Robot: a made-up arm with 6 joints.
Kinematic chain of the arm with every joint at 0, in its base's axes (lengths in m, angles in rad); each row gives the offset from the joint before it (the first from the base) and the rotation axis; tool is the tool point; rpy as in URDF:
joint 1: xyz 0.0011 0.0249 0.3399 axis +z
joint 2: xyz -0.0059 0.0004 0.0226 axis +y
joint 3: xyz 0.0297 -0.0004 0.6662 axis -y
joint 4: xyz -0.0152 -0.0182 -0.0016 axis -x
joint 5: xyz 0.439 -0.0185 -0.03 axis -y
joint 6: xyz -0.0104 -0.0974 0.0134 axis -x
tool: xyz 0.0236 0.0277 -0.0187 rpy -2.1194 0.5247 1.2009
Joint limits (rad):
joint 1: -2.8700..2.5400
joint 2: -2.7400..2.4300
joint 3: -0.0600..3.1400
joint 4: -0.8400..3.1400
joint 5: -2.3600..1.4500
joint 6: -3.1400..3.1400
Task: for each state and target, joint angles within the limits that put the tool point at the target. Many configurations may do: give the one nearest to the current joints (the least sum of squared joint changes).
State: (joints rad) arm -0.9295 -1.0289 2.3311 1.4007 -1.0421 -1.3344
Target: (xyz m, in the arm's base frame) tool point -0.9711 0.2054 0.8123
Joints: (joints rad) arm -0.2496 -0.9202 1.9998 1.3153 -1.0840 -1.3534
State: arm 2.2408 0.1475 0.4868 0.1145 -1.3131 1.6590
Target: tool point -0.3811 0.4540 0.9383
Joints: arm 2.5400 0.1824 0.1929 -0.2370 -1.3066 1.5472
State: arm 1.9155 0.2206 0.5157 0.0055 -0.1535 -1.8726
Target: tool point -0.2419 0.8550 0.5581
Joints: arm 2.0003 0.7916 0.1844 -0.0731 -0.1776 -1.8630
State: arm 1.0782 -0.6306 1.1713 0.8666 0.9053 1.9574
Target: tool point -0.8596 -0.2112 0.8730
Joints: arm 0.1570 -0.7488 2.1134 1.1292 0.9592 2.0879
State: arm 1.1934 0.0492 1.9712 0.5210 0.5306 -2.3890
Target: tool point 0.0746 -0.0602 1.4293
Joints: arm 1.1145 0.0885 1.7553 0.6618 0.4384 -2.3406
